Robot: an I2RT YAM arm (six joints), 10 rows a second.
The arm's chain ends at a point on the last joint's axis. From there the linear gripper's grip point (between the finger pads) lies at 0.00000 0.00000 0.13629 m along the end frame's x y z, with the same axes.
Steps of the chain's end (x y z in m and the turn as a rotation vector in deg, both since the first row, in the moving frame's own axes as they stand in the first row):
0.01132, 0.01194, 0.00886, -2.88, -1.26, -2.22
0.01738, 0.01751, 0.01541, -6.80, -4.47, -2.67
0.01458, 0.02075, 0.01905, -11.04, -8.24, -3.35
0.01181, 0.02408, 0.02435, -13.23, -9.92, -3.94
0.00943, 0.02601, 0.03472, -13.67, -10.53, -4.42
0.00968, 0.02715, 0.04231, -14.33, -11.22, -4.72
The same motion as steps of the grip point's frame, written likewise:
0.00846, 0.01884, 0.00865, -2.88, -1.26, -2.22
0.00716, 0.03387, 0.01404, -6.80, -4.47, -2.67
-0.00406, 0.04731, 0.01513, -11.04, -8.24, -3.35
-0.01037, 0.05590, 0.01872, -13.23, -9.92, -3.94
-0.01397, 0.05896, 0.02859, -13.67, -10.53, -4.42
-0.01514, 0.06172, 0.03550, -14.33, -11.22, -4.72

